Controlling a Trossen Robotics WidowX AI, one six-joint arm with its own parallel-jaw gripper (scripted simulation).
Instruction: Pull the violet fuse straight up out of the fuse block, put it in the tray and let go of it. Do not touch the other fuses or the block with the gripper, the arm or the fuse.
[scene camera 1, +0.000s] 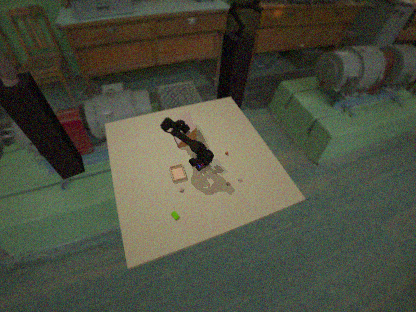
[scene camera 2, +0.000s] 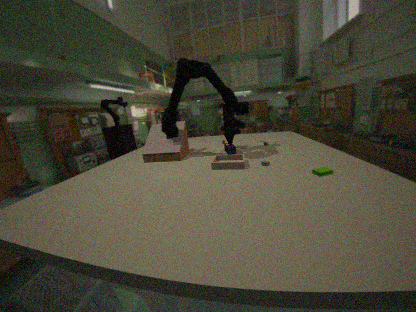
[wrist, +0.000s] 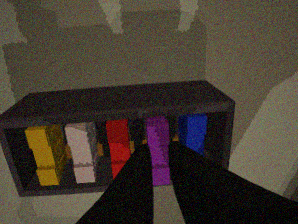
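Observation:
Visible: a violet fuse (wrist: 157, 128) and a blue fuse (wrist: 191, 127); a red fuse (wrist: 118, 136); a white fuse (wrist: 81, 138) and a yellow fuse (wrist: 47, 144). My gripper (wrist: 158, 152) is visible as well.

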